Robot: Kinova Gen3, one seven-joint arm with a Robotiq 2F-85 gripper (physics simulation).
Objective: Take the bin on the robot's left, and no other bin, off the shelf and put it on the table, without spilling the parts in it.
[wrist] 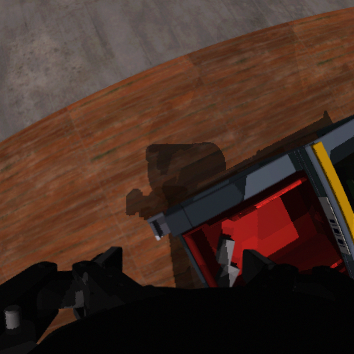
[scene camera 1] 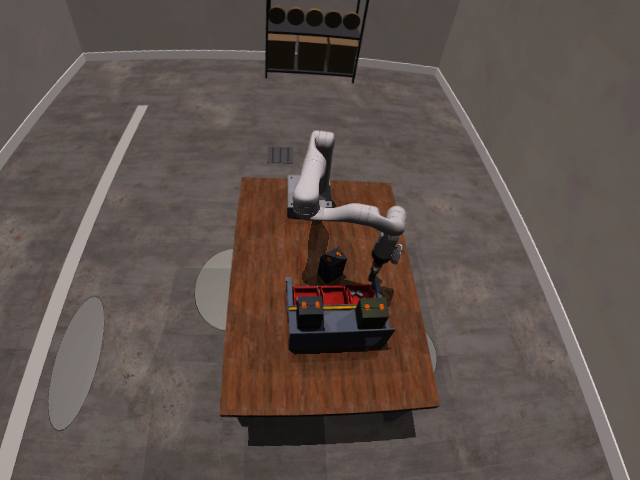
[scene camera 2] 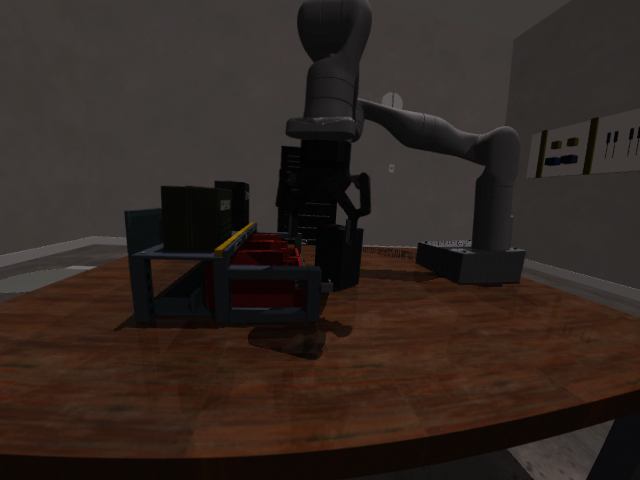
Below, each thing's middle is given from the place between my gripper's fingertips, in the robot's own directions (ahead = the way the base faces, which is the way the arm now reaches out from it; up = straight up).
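Dark box [scene camera 2: 340, 263]: 16 cm to the right of my hand, 7 cm behind it, 6 cm below it.
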